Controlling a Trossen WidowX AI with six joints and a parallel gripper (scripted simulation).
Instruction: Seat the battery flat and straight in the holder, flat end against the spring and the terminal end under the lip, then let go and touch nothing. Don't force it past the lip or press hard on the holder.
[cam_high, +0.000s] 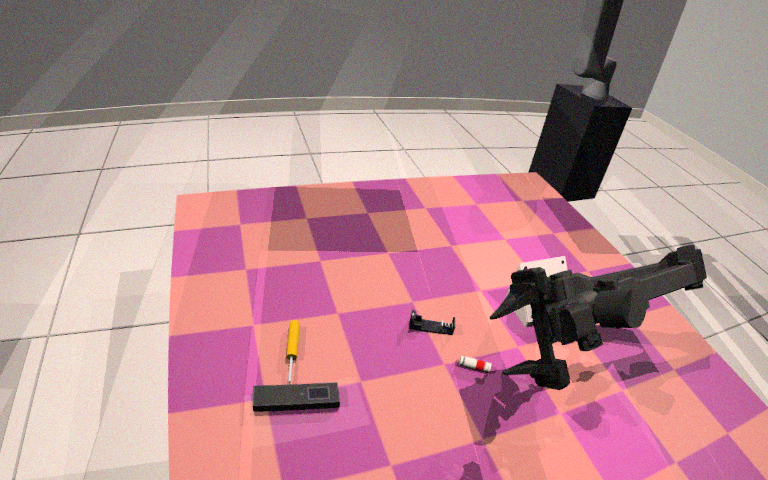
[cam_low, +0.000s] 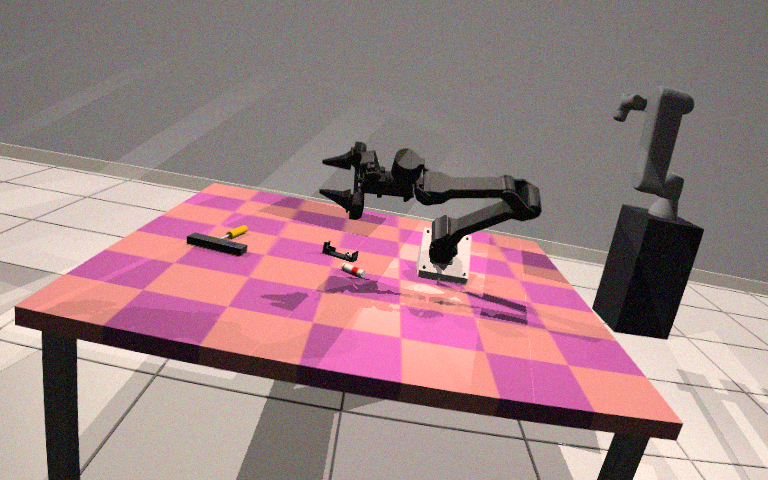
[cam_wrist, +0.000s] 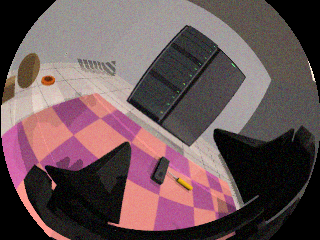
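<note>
My gripper tip is now 26 cm above the battery, 13 cm to the left of it and 12 cm past it. From my gripper tip the other things lie so: yellow-handled screwdriver: 26 cm to the right, 26 cm below, 24 cm ahead.
</note>
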